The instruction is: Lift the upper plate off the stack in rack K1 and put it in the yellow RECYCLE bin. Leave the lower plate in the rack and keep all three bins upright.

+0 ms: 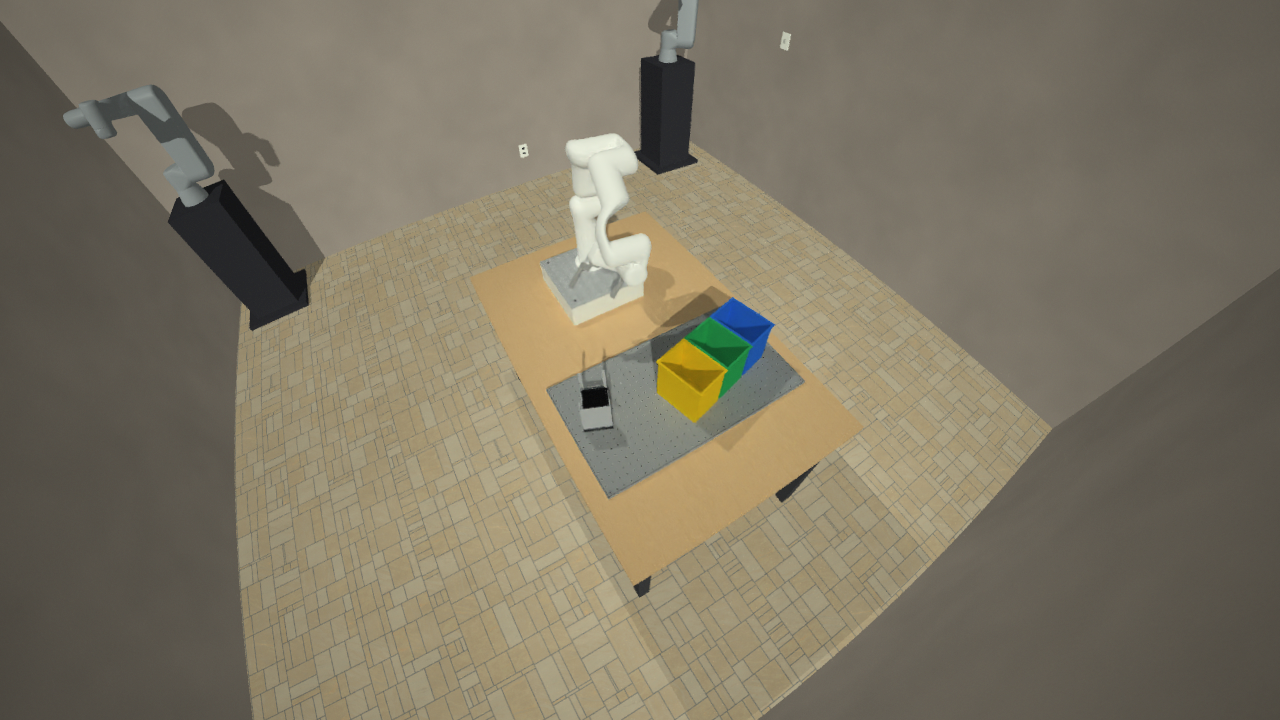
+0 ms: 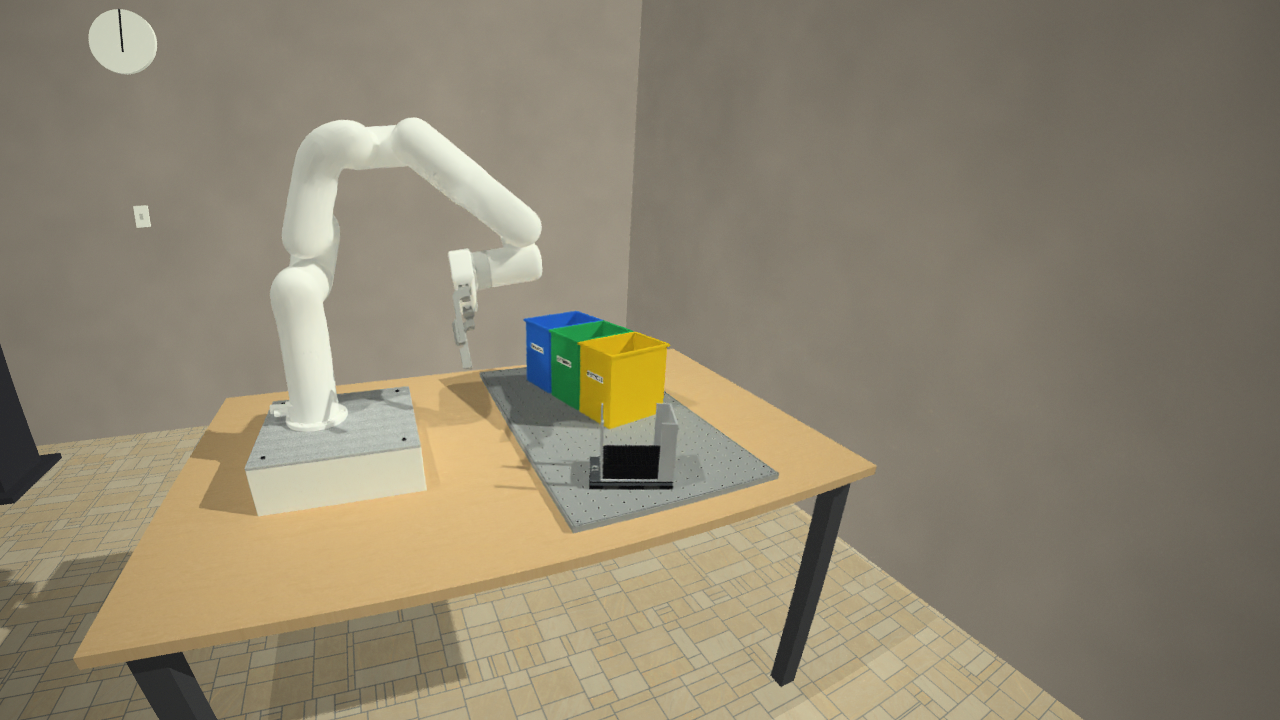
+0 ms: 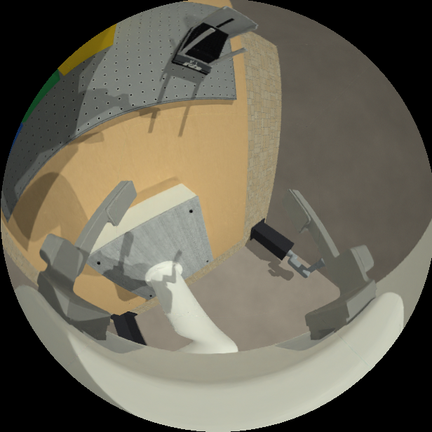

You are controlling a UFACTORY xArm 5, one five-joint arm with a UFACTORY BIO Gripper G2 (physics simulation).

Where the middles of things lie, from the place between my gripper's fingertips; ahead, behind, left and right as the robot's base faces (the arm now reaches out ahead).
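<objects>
There's the yellow recycle bin (image 2: 626, 372), and my hand is 400 mm short of it, 130 mm to the right of it and 140 mm above it. Counting from my hand again, the green bin (image 2: 565, 352) is 260 mm to the left, 370 mm ahead and 140 mm below, while the blue bin (image 2: 538, 340) is 390 mm to the left, 340 mm ahead and 140 mm below.
</objects>
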